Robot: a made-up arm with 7 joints.
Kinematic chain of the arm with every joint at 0, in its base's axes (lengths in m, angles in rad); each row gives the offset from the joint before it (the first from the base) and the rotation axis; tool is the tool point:
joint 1: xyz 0 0 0.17 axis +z
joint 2: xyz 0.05 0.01 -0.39 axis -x
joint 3: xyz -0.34 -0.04 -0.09 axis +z
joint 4: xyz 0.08 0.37 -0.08 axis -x
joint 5: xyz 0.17 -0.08 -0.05 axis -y
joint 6: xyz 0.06 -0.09 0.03 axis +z
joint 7: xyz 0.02 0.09 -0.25 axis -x
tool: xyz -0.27 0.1 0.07
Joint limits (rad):
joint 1: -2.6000..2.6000
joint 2: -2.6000..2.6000
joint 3: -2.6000..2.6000
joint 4: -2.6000..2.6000
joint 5: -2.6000..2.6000
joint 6: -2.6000..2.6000
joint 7: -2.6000..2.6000
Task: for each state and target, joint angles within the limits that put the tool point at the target. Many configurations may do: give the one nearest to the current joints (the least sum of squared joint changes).
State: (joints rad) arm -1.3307 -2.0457 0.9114 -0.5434 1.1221 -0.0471 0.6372
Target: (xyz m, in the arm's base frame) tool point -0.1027 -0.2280 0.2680
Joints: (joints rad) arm -1.2445 -2.2096 -0.0014 -0.7351 1.5442 -0.5562 0.6391
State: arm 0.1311 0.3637 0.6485 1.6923 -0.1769 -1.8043 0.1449
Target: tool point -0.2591 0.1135 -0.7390
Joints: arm 0.3635 0.6965 1.0796 1.4402 -0.0394 -1.5711 0.0599
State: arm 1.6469 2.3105 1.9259 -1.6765 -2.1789 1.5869 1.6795
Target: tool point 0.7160 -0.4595 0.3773
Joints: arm 2.2302 2.2003 1.9790 -2.1985 -2.0048 1.9538 1.5878
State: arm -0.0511 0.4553 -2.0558 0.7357 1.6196 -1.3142 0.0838
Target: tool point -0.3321 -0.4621 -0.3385
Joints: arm -0.7536 0.1765 -1.8925 0.7732 1.7004 -1.0918 -0.2579
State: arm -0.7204 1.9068 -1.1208 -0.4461 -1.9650 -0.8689 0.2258
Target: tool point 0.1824 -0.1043 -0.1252
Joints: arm -0.3808 2.0415 -1.4230 -0.4383 -2.1034 -0.7180 0.2026
